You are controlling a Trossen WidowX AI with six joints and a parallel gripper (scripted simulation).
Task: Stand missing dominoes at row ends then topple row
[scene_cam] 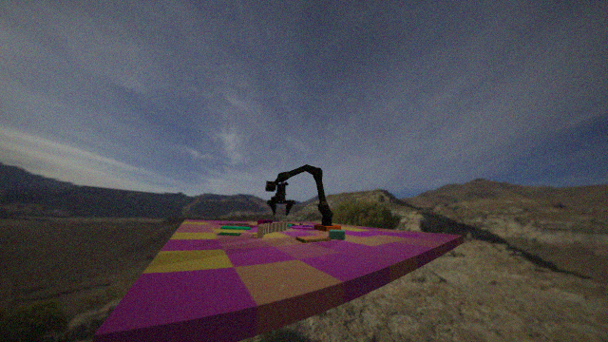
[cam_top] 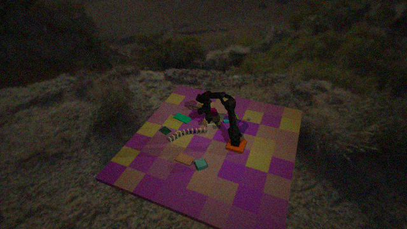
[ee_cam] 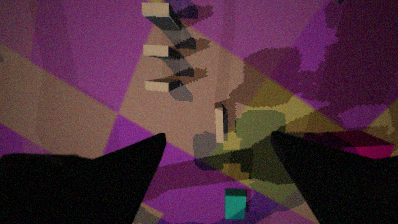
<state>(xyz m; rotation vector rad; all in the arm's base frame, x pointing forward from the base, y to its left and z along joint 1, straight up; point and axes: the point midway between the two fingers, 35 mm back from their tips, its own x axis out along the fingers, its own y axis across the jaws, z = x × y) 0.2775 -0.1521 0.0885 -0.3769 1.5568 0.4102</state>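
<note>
Now: the bright green plate 260 mm ahead of my gripper tip, 50 mm to the right of it and 80 mm below it. From my gripper tip the other things lie so: dark green tile 350 mm ahead, 140 mm to the left, 80 mm below; then magenta block 20 mm ahead, 190 mm to the right, 60 mm below; then orange slab 60 mm ahead, 400 mm to the left, 80 mm below.
</note>
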